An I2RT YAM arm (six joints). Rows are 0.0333 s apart.
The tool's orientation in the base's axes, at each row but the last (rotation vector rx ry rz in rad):
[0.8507, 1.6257, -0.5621]
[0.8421, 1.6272, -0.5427]
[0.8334, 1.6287, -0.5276]
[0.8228, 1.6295, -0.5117]
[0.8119, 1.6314, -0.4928]
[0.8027, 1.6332, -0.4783]
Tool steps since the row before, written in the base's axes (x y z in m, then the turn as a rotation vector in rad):
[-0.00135, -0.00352, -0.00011, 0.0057, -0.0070, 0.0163]
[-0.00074, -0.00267, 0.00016, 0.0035, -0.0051, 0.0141]
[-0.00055, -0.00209, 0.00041, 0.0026, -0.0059, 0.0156]
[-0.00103, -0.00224, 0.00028, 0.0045, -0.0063, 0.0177]
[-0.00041, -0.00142, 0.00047, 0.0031, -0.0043, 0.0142]
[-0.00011, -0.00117, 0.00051, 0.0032, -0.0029, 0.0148]
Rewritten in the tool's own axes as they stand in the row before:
[-0.00059, -0.00325, 0.00182, -0.0179, 0.0015, 0.0051]
[-0.00072, -0.00224, 0.00146, -0.0151, 0.0008, 0.0028]
[-0.00085, -0.00172, 0.00107, -0.0167, -0.0003, 0.0025]
[-0.00073, -0.00221, 0.00086, -0.0190, 0.0011, 0.0035]
[-0.00077, -0.00120, 0.00062, -0.0150, 0.0010, 0.0020]
[-0.00077, -0.00081, 0.00062, -0.0152, 0.0021, 0.0009]

